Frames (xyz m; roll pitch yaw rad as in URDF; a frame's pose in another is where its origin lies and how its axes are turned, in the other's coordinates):
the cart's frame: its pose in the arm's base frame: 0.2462 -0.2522 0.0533 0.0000 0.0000 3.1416
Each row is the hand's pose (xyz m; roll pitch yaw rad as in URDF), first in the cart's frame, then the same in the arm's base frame.
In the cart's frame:
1: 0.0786 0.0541 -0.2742 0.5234 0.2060 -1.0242
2: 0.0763 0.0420 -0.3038 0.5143 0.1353 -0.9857
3: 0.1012 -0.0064 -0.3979 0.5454 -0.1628 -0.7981
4: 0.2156 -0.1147 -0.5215 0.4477 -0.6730 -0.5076
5: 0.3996 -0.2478 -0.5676 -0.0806 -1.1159 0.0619
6: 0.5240 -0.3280 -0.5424 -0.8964 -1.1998 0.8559
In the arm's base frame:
1: 0.1676 -0.3063 -0.2209 0.5234 0.2060 2.1174
2: 0.1699 -0.2942 -0.2505 0.5143 0.1353 2.1559
3: 0.1450 -0.2458 -0.3446 0.5454 -0.1628 2.3435
4: 0.0306 -0.1375 -0.4682 0.4477 -0.6730 2.6340
5: -0.1534 -0.0044 -0.5143 -0.0806 -1.1159 -3.0797
6: -0.2778 0.0758 -0.4891 -0.8964 -1.1998 -2.2857

